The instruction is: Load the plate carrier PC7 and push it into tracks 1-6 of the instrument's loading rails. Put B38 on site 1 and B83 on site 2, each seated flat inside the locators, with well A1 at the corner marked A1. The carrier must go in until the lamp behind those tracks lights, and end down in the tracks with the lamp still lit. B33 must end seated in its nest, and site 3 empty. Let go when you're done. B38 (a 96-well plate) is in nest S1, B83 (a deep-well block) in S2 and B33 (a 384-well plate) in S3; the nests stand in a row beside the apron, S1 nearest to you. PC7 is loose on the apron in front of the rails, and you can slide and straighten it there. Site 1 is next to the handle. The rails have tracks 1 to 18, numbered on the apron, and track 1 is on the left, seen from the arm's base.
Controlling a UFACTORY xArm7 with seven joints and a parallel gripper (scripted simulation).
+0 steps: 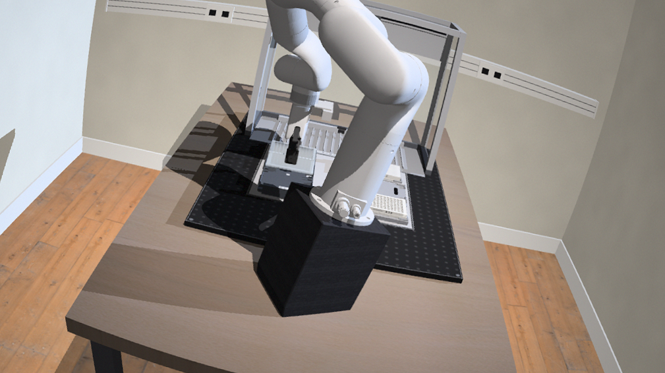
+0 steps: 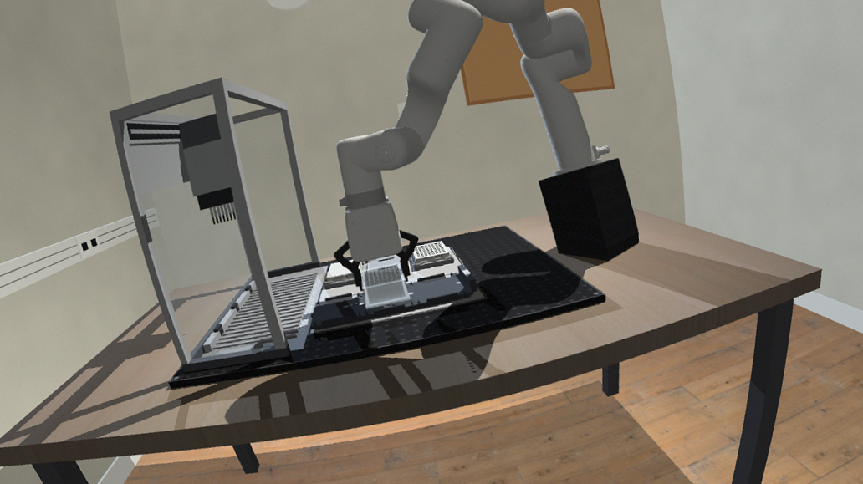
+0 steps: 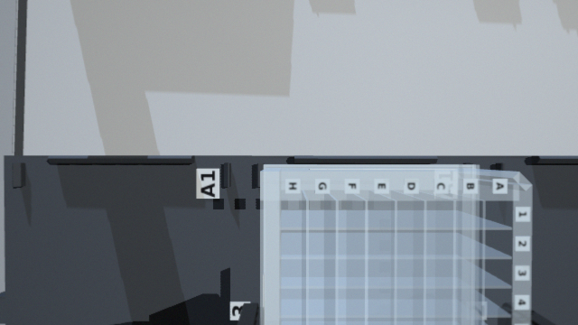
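My hand is 40 mm above the plate carrier PC7 and 10 mm past it. The rest, counted from my hand: 96-well plate B38: 240 mm to the right, 140 mm behind, 30 mm below; nest S1: 240 mm to the right, 140 mm behind, 50 mm below; nest S2: 250 mm to the right, 50 mm below, 30 mm behind.
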